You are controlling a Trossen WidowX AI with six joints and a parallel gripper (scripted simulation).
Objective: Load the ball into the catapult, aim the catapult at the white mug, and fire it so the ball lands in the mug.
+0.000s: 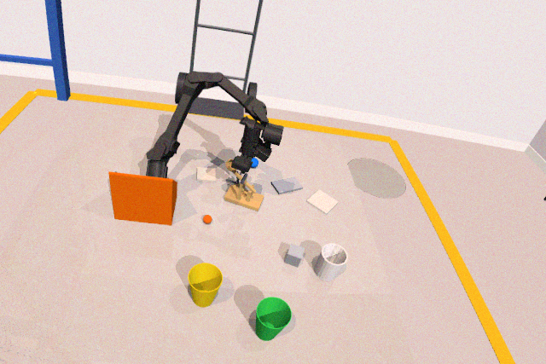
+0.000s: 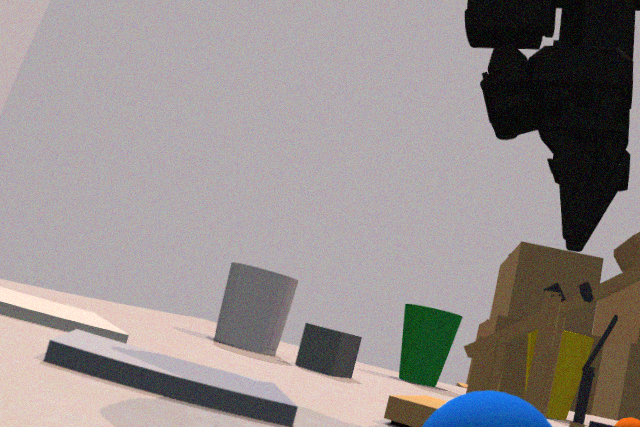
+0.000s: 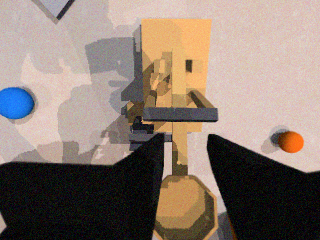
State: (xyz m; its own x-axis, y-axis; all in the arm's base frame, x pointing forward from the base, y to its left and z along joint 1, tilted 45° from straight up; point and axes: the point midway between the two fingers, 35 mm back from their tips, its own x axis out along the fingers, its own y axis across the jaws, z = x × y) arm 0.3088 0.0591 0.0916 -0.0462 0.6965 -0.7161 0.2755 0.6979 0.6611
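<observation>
Now: gripper tip 7 cm above the wooden catapult, 2 cm to the right of it and 1 cm past it. Also, from my gripper tip: orange ball: 15 cm to the right, 12 cm below, 11 cm behind; grey cube: 27 cm to the right, 20 cm ahead, 12 cm below; blue ball: 21 cm to the left, 12 cm below, 5 cm ahead.
</observation>
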